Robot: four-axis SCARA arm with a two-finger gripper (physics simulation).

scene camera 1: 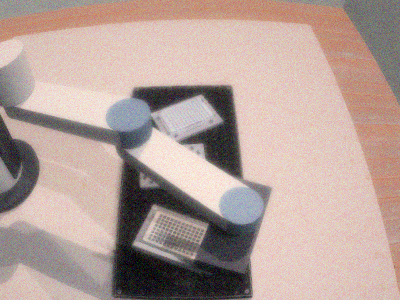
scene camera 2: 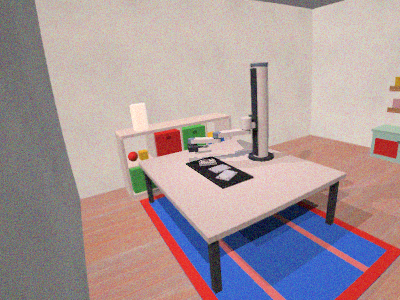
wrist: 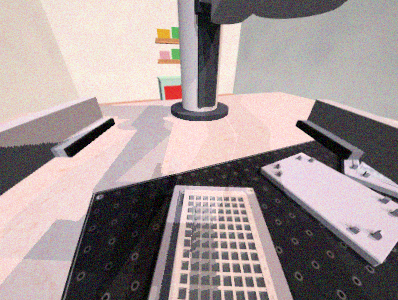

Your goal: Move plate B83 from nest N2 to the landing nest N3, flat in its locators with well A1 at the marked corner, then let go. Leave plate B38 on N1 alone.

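A cream plate with a grid of square wells [scene camera 1: 177, 230] [scene camera 2: 207, 161] [wrist: 215, 240] sits in a pale nest at one end of the black board. A pale plate with fine wells [scene camera 1: 187, 116] [scene camera 2: 227, 175] sits on the nest at the other end. The middle nest [scene camera 1: 149, 180] [scene camera 2: 219, 169] [wrist: 335, 205] holds no plate; its locators show in the wrist view. Plate and nest labels and well A1 are not legible, so I cannot tell B83 from B38. My gripper [scene camera 2: 202, 149] [wrist: 206, 111] is wide open and empty, above the gridded plate; the arm partly hides it in scene camera 1.
The black perforated board [scene camera 1: 175, 289] [scene camera 2: 242, 177] [wrist: 125, 225] lies on the pale table [scene camera 1: 310, 150] [scene camera 2: 280, 192] [wrist: 245, 122]. The arm's column [scene camera 2: 261, 110] [wrist: 190, 60] stands behind the board. A low shelf unit [scene camera 2: 175, 121] with coloured boxes stands beyond the table.
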